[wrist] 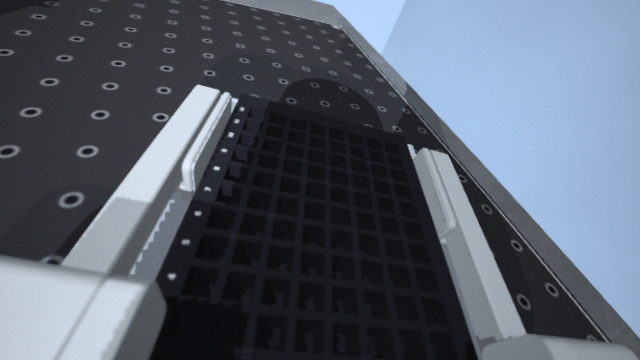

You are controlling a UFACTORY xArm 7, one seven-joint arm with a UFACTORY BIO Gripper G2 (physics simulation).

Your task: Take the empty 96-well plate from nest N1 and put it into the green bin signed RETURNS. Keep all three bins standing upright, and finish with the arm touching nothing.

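Places are measured from the arm's base along level axes (x back, y down, z right), in millimetres.
Where they show: end effector, tool point: (326, 170).
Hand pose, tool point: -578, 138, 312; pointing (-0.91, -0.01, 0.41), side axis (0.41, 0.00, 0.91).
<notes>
After its pixels a point has its place, as x, y, z.
The black 96-well plate (320, 210) @(-561, 140, 303) fills the middle of the wrist view, with its open wells facing up and small white marks along its left edge. My gripper (325, 121) @(-578, 138, 312) has one white finger along each long side of the plate. The pads lie against its left and right edges, and the gripper is shut on it. A light grey strip of the nest (162, 235) @(-567, 150, 254) shows at the left, between the left finger and the plate. The near end of the plate is cut off by the frame. The green bin and its RETURNS sign do not show.
A dark board (135, 102) @(-655, 162, 242) with rows of ringed holes lies around and beyond the plate. Its grey border (480, 165) @(-602, 175, 483) runs diagonally down the right side, close to the right finger. Beyond it is a plain pale blue area. Dark rounded shadows fall on the board past the plate.
</notes>
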